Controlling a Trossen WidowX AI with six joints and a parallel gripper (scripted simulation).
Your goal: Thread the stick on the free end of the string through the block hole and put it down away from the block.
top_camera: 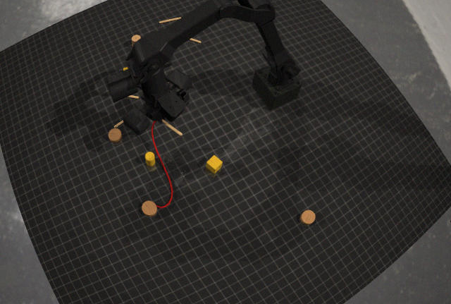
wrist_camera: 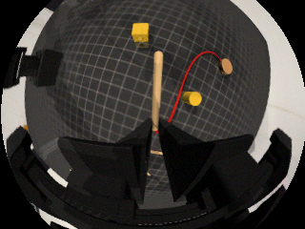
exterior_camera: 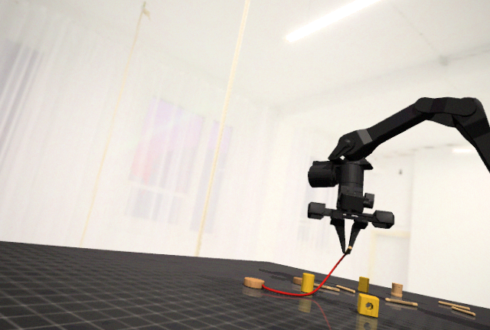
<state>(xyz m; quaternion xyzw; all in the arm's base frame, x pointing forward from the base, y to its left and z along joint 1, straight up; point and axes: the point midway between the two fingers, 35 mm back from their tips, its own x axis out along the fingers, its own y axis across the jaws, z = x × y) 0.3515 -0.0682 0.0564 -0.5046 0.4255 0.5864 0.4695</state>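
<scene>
Right now my gripper tip is 7 cm short of the yellow cylinder, 7 cm above it and 4 cm to the right of it. Round my gripper tip: round wooden button 15 cm ahead, 14 cm to the left, 9 cm below; thin wooden stick 1 cm to the left.
</scene>
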